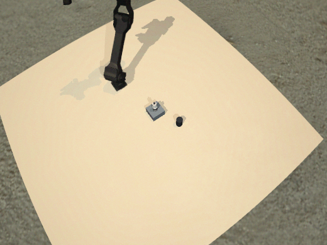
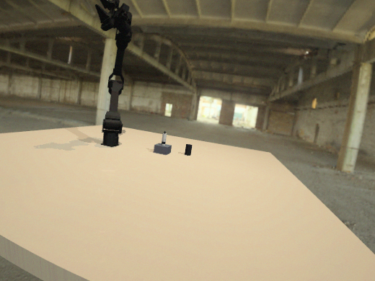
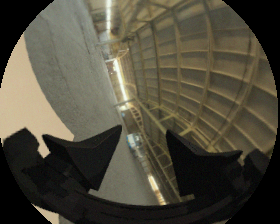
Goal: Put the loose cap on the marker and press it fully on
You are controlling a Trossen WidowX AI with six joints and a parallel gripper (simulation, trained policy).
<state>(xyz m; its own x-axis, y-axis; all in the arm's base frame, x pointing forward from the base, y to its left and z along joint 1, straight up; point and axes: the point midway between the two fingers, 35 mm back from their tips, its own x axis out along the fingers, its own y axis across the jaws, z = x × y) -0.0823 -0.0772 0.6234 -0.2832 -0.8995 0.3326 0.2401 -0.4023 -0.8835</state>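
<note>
Right now my gripper tip is 61 cm above the black marker cap, 45 cm short of it and 22 cm to the right of it. Round my gripper tip: grey holder block 62 cm below, 34 cm ahead, 17 cm to the left.
</note>
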